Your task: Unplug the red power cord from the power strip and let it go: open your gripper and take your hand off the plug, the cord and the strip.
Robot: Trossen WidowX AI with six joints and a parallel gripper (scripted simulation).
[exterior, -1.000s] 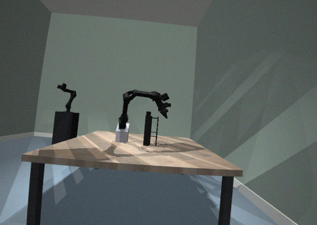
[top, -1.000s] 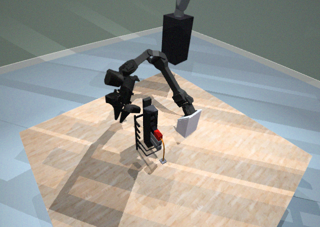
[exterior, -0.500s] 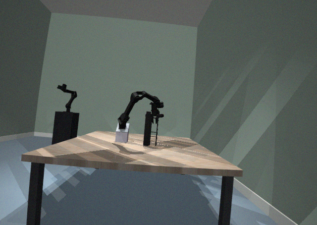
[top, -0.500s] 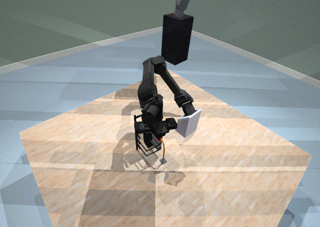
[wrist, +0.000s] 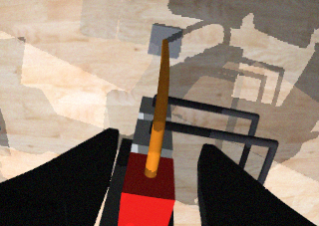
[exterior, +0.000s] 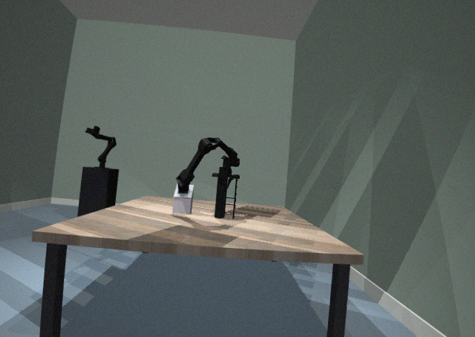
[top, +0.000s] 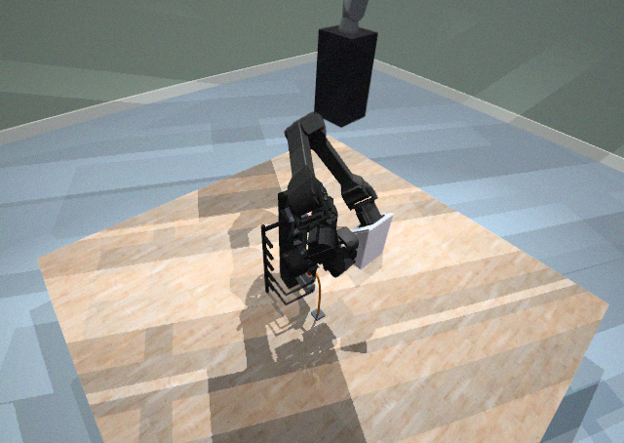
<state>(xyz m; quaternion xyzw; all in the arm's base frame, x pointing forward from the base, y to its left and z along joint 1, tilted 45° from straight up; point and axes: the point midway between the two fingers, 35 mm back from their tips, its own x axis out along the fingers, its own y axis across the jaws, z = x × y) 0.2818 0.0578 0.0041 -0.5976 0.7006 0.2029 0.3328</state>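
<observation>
My gripper tip is now 70 mm to the left of the red plug, 10 mm past it and 10 mm above it. Also, from my gripper tip: grey plate (170 mm below, 10 mm to the left).
</observation>
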